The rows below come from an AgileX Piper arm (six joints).
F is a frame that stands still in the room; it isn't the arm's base.
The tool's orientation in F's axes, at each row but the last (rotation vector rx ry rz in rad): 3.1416 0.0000 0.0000; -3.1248 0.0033 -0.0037; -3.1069 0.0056 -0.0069; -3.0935 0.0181 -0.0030; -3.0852 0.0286 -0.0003; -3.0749 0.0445 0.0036; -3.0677 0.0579 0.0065; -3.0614 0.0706 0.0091; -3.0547 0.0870 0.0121; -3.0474 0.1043 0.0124; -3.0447 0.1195 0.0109; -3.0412 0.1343 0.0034; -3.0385 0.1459 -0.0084
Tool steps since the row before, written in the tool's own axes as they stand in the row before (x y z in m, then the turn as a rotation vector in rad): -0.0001 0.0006 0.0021 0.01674 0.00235 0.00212; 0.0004 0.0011 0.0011 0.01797 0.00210 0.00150; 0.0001 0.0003 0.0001 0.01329 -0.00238 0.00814; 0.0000 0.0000 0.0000 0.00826 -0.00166 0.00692; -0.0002 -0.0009 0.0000 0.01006 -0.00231 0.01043; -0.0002 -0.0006 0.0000 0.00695 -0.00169 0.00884; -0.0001 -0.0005 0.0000 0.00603 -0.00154 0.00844; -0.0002 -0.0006 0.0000 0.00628 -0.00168 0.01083; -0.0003 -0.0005 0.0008 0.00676 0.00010 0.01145; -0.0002 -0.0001 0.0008 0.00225 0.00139 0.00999; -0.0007 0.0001 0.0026 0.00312 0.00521 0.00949; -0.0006 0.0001 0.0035 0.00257 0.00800 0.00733; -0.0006 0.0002 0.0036 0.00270 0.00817 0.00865
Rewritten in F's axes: -0.0001 -0.0006 -0.0021 0.01674 -0.00235 -0.00212; 0.0004 -0.0011 -0.0011 0.01797 -0.00211 -0.00149; 0.0001 -0.0003 -0.0001 0.01333 0.00261 -0.00799; 0.0000 0.0000 0.0000 0.00829 0.00189 -0.00682; -0.0002 0.0009 0.0001 0.01011 0.00271 -0.01029; -0.0002 0.0006 0.0000 0.00698 0.00207 -0.00873; -0.0001 0.0005 0.0000 0.00606 0.00193 -0.00834; -0.0002 0.0006 0.0000 0.00631 0.00225 -0.01071; -0.0003 0.0006 -0.0008 0.00668 0.00050 -0.01149; -0.0002 0.0002 -0.0008 0.00210 -0.00061 -0.01010; -0.0007 0.0002 -0.0026 0.00267 -0.00452 -0.00997; -0.0006 0.0003 -0.0035 0.00187 -0.00744 -0.00809; -0.0006 0.0002 -0.0036 0.00200 -0.00749 -0.00942
